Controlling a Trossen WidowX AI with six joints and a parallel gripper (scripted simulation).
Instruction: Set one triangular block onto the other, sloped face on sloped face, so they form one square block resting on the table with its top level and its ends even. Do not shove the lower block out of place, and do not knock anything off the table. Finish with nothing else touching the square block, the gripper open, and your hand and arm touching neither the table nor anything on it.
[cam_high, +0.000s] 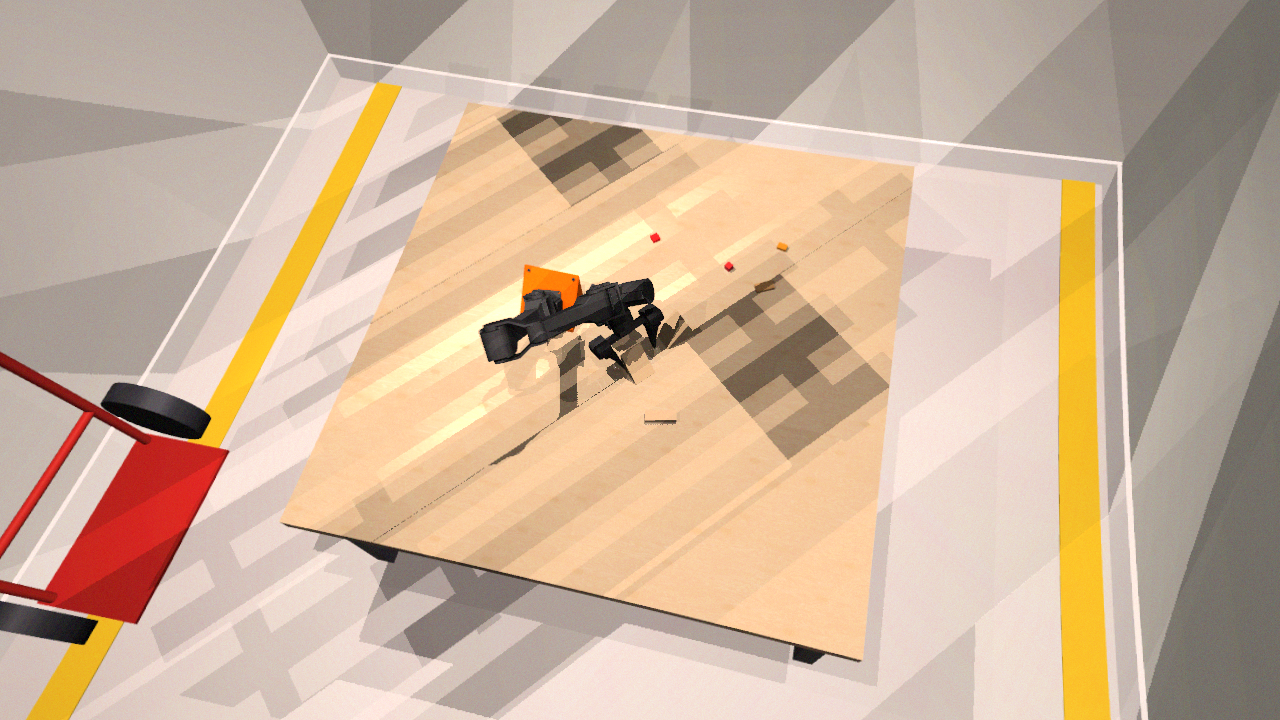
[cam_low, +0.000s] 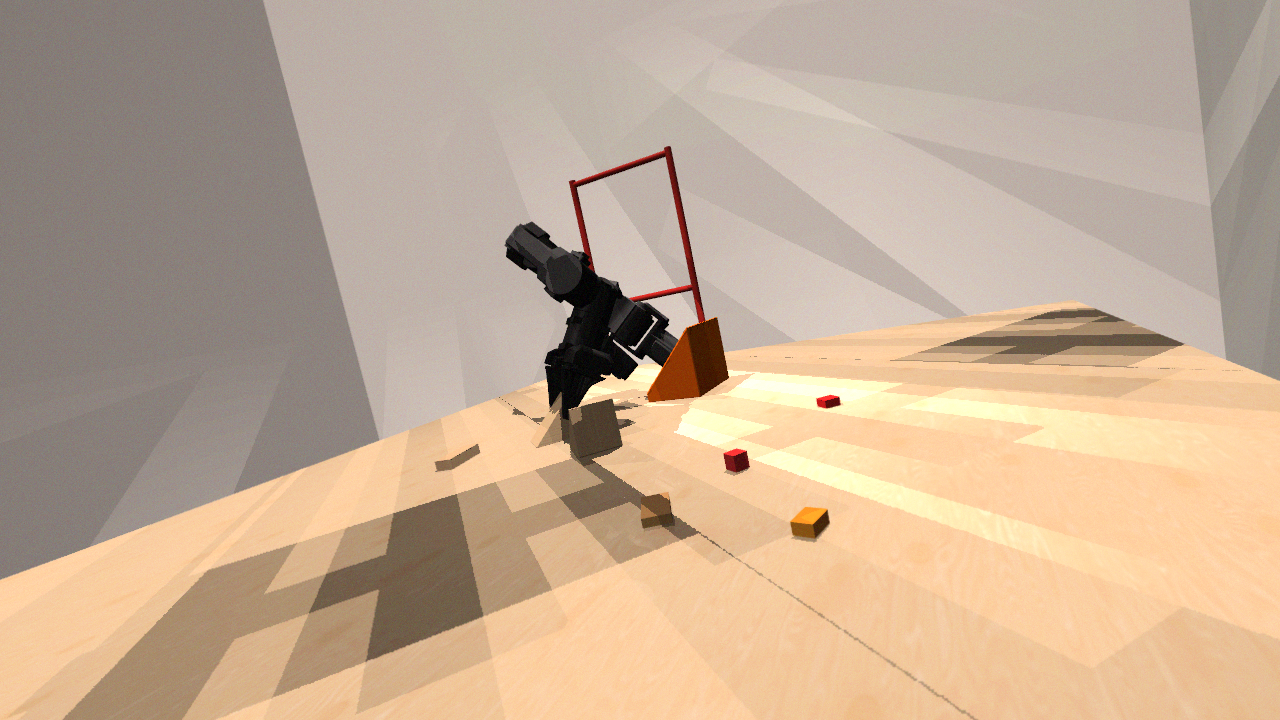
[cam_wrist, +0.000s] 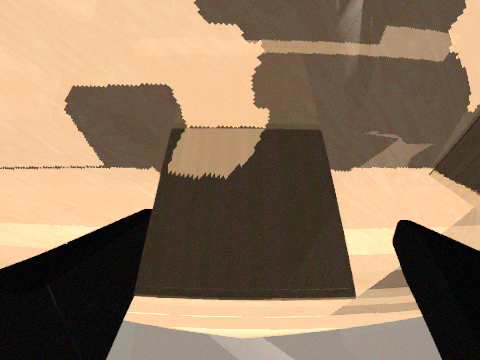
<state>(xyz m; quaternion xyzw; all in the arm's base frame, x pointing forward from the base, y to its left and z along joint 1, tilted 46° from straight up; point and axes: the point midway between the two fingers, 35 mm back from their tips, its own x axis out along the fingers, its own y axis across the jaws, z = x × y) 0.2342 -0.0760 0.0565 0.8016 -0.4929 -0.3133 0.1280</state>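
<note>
Right now the thin flat wooden piece is 8 cm ahead of my gripper tip, 13 cm to the right of it and 3 cm below it. Round my gripper tip: orange cube (31 cm ahead, 39 cm to the left, 3 cm below).
</note>
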